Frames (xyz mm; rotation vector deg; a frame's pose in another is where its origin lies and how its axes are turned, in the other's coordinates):
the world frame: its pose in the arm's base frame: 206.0 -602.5 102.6 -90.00 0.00 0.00
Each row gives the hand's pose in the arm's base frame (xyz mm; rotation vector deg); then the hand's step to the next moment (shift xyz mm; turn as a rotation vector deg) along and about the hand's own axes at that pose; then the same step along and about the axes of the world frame.
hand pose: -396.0 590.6 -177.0 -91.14 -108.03 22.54
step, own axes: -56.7 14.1 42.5 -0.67 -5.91 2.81
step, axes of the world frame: -12.1 56.0 -44.1 -6.29 -1.22 -1.50
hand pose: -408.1 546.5 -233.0 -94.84 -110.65 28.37
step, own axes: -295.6 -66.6 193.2 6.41 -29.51 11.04
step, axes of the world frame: -142.5 160.2 -288.4 -30.49 -10.03 1.86
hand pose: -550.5 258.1 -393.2 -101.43 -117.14 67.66
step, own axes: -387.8 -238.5 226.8 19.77 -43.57 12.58
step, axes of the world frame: -211.9 -141.0 -440.4 -45.53 -13.72 13.63
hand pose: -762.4 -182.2 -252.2 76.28 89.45 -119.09
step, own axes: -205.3 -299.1 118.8 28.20 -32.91 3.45
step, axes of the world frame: -136.8 -353.5 -45.0 -38.72 -0.15 19.77
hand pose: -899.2 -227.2 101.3 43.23 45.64 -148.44
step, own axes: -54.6 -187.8 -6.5 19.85 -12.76 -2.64
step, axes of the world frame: -36.9 -105.7 160.5 -20.66 7.84 8.70
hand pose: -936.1 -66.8 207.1 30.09 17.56 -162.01
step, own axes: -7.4 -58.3 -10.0 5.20 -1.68 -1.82
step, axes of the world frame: -6.3 -2.9 59.2 -4.58 3.35 0.99
